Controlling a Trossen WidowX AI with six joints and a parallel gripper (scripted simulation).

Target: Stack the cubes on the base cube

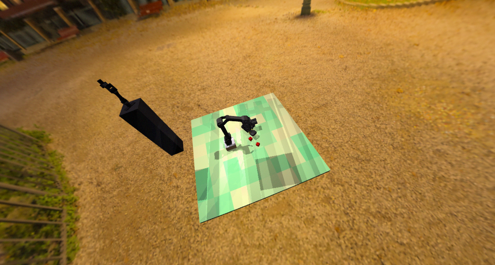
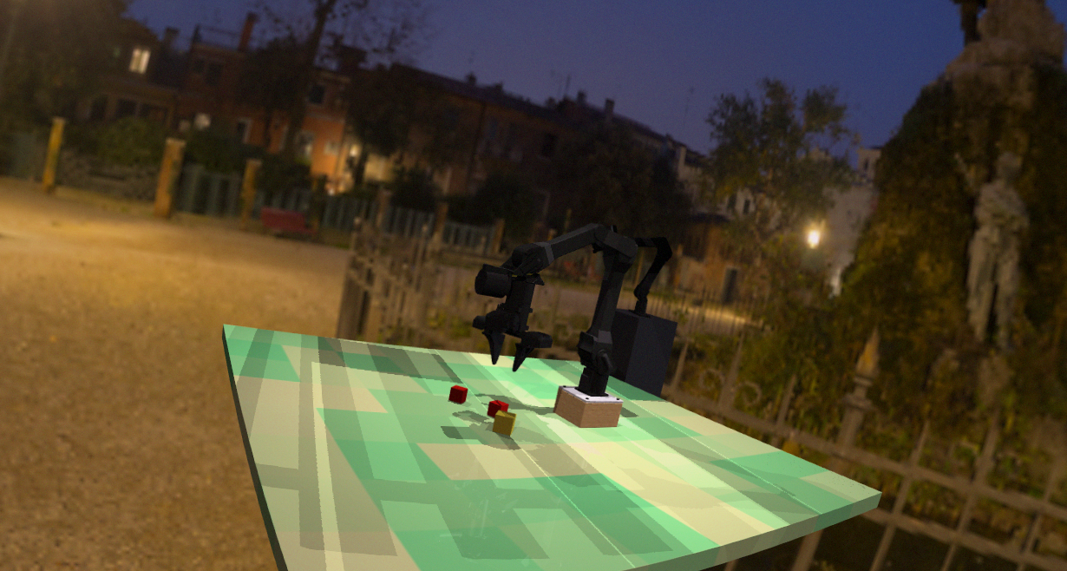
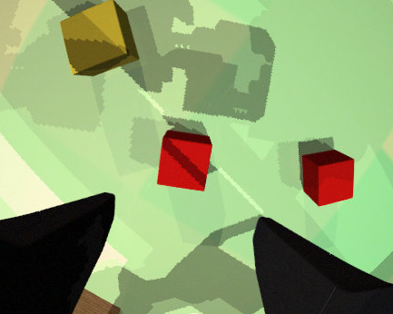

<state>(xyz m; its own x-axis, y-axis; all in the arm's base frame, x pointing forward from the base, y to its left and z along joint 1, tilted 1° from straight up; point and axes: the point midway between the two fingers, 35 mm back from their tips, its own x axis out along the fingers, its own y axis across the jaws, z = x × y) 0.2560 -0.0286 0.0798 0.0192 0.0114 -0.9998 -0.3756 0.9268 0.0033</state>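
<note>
My gripper tip is now 10 cm to the right of the yellow base cube, 10 cm above it and 4 cm short of it.
</note>
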